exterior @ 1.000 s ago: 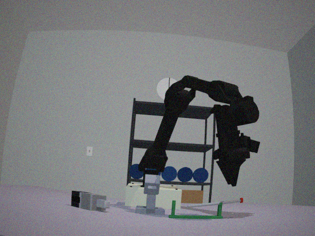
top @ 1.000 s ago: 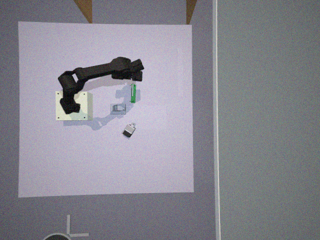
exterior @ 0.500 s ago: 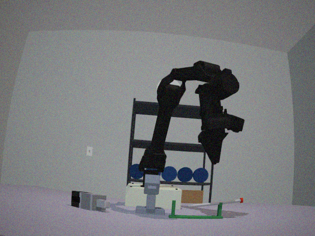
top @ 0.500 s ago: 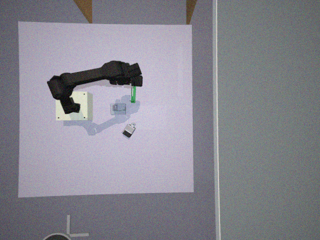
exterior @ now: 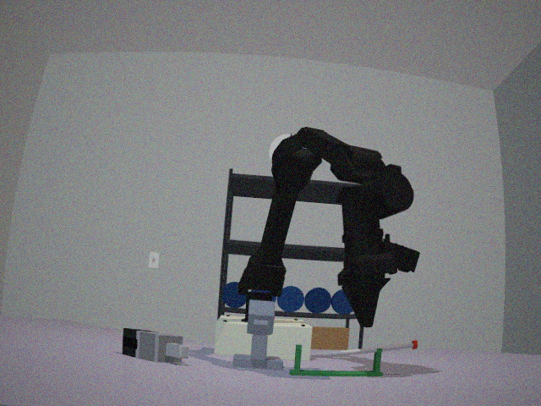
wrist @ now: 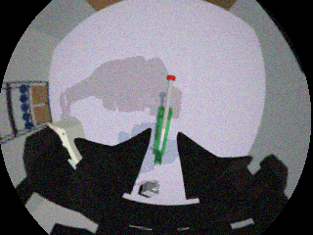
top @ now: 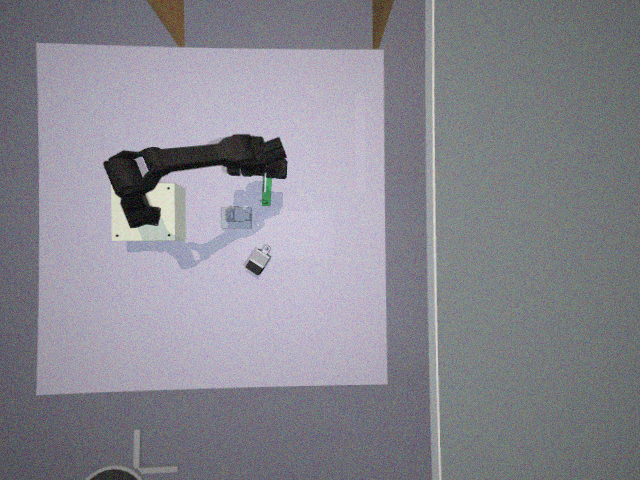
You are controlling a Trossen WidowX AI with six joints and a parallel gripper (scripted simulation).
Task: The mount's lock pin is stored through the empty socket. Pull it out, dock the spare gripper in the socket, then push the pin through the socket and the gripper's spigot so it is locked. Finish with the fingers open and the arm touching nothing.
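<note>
The green cradle lies 5 cm below my gripper tip, 4 cm to the right of it and 1 cm ahead of it. From my gripper tip the other things lie so: black spare gripper (31 cm to the right, 6 cm below, 3 cm ahead); then socket (17 cm to the right, 7 cm behind, 2 cm below).
</note>
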